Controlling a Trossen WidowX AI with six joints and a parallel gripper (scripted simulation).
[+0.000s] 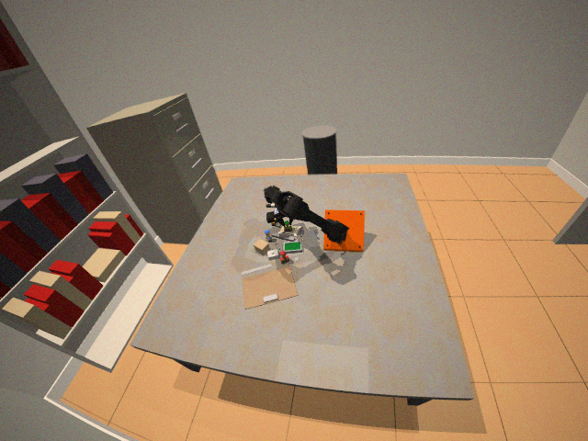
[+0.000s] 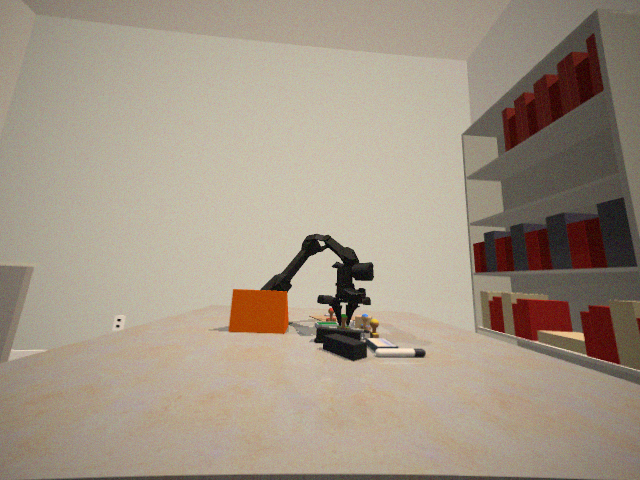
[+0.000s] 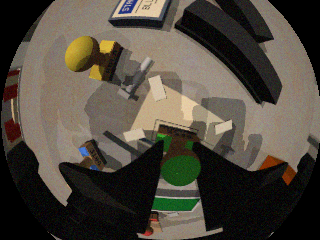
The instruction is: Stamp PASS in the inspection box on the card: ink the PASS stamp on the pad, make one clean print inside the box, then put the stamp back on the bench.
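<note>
Now: gripper tip 10 mm above the green-knobbed stamp. The rest, counted from my gripper tip: blue-knob stamp (80 mm ahead, 80 mm to the left, 10 mm below); then cream card (10 mm behind, 30 mm below); then yellow-knobbed stamp (100 mm ahead, 40 mm to the right, 10 mm below).
</note>
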